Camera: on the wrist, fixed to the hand. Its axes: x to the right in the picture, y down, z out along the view.
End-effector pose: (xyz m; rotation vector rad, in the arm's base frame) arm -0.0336 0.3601 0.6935 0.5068 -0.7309 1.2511
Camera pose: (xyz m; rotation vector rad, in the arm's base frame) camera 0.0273 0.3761 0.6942 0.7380 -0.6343 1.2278
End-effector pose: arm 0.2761 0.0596 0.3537 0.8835 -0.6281 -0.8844
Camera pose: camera 0.2833 0.0335 0.2968 1.0711 -0.7437 -0.9512
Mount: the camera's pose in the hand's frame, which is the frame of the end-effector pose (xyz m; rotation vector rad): 0.0197 -0.0548 -0.0240 0.1963 -0.0655 -0.0950
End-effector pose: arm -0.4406 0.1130 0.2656 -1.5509 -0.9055 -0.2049
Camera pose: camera -0.4536 0.0955 0.3247 -1.3409 -1.0212 -0.1293
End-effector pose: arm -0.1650 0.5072 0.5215 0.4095 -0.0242 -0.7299
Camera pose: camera -0.1816 0.4662 0.4767 0.5770 -0.1397 -0.8378
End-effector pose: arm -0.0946 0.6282 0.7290 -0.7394 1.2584 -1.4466
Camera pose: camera -0.1384 0.6125 0.7714 -0.7152 1.0262 -1.5846
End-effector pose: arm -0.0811 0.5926 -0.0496 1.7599 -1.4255 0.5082
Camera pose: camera -0.0197 0.6017 -0.0388 2.0065 -1.3671 0.5601
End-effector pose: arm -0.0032 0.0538 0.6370 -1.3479 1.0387 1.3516
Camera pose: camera 0.0561 0.0427 0.6189 -1.1848 1.0222 1.1836
